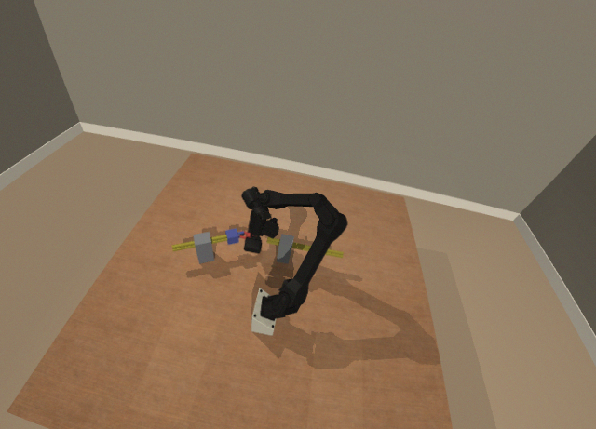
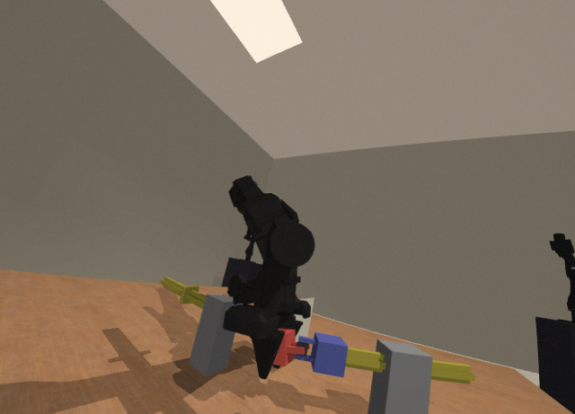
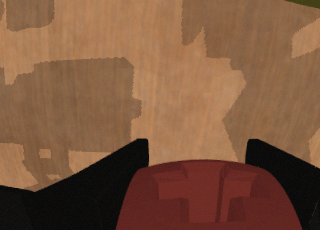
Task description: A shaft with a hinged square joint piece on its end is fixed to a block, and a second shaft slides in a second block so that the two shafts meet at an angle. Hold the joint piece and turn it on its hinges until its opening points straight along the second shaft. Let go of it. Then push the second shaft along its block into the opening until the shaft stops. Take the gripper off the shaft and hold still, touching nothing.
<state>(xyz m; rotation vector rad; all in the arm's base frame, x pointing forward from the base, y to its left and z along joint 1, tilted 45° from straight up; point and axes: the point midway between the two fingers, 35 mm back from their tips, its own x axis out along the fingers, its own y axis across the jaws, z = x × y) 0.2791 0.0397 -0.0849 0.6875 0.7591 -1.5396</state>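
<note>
The red joint piece lies 40 mm above my gripper tip and 10 mm to the left of it.
</note>
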